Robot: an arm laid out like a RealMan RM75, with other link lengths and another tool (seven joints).
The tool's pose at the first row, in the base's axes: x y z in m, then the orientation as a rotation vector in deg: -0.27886, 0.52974, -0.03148, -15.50, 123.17, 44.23
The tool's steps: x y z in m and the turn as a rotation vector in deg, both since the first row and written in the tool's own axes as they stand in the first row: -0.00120, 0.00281, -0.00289, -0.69, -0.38, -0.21; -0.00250, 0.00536, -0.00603, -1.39, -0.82, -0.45; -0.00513, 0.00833, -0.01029, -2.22, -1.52, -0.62; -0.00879, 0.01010, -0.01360, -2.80, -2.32, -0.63; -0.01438, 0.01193, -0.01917, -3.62, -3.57, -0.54; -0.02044, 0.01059, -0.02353, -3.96, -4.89, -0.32; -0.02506, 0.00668, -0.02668, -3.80, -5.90, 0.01; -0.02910, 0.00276, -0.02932, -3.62, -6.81, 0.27; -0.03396, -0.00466, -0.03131, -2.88, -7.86, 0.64
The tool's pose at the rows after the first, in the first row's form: -0.28113, 0.53011, -0.02796, -15.91, 122.52, 44.86; -0.28338, 0.53012, -0.02436, -16.34, 121.80, 45.47; -0.28566, 0.52969, -0.01902, -16.63, 120.81, 46.26; -0.28617, 0.52882, -0.01387, -16.59, 119.85, 46.86; -0.28688, 0.52649, -0.00615, -16.37, 118.42, 47.75; -0.28515, 0.52236, -0.00002, -15.73, 117.12, 48.18; -0.28247, 0.51705, 0.00331, -14.87, 116.32, 48.15; -0.27984, 0.51207, 0.00595, -14.11, 115.60, 48.07; -0.27475, 0.50467, 0.00738, -12.91, 114.97, 47.44
